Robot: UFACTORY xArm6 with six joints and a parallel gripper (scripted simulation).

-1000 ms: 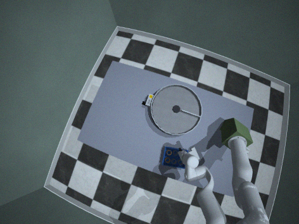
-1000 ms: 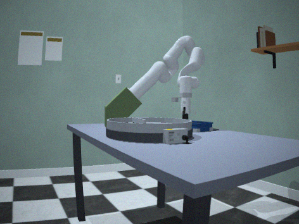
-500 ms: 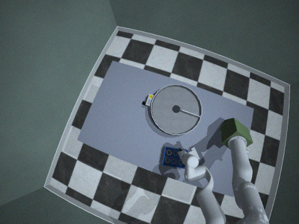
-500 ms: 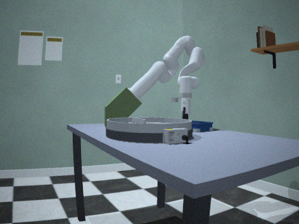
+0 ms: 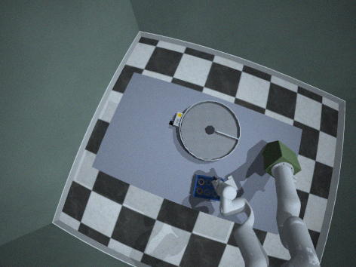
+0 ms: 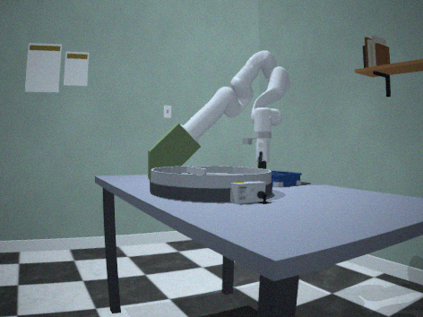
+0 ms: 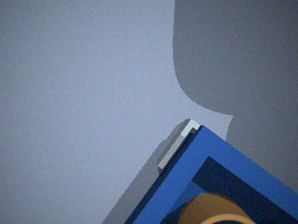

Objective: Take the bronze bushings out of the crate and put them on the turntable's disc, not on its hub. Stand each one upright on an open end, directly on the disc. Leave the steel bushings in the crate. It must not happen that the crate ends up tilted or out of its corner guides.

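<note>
My gripper is now 40 mm short of the blue crate, 40 mm to the right of it and 20 mm above it. Round my hand: round turntable disc (210 mm ahead, 310 mm to the right, 10 mm above); then turntable (230 mm ahead, 310 mm to the right).
</note>
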